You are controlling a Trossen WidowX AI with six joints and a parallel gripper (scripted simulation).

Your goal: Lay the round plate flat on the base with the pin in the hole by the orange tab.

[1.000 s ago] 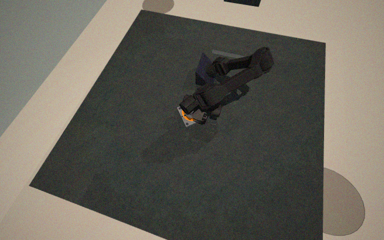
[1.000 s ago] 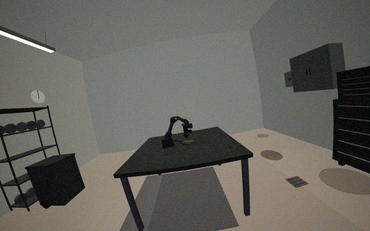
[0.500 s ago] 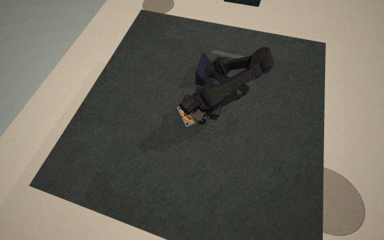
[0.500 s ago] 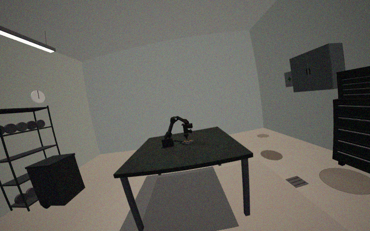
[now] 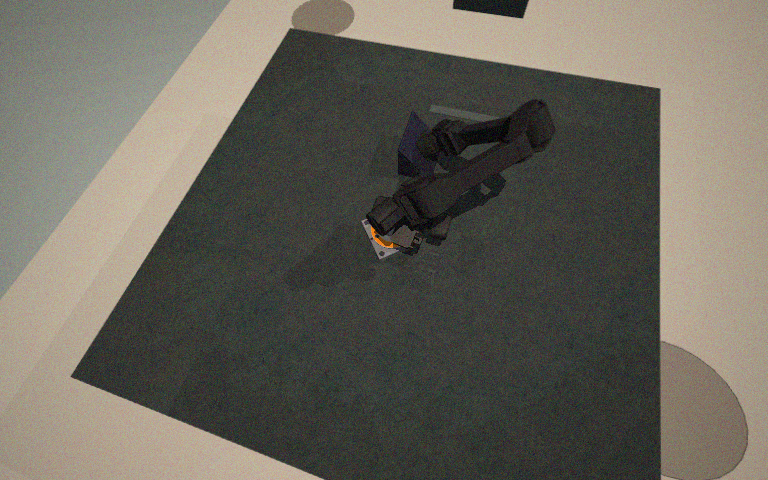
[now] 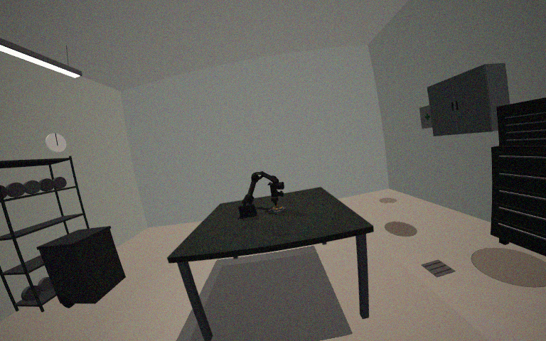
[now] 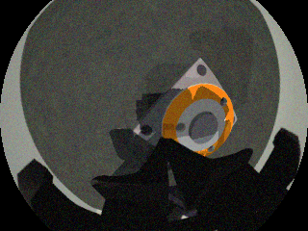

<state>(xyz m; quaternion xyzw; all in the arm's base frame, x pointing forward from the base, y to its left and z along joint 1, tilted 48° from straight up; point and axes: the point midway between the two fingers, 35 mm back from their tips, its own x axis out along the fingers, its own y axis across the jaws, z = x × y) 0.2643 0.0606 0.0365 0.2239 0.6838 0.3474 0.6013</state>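
Now: gripper tip 1 cm short of the plate and 3 cm to the left of it. Also, from my gripper tip: base: 1 cm ahead, 5 cm to the right, 1 cm below.
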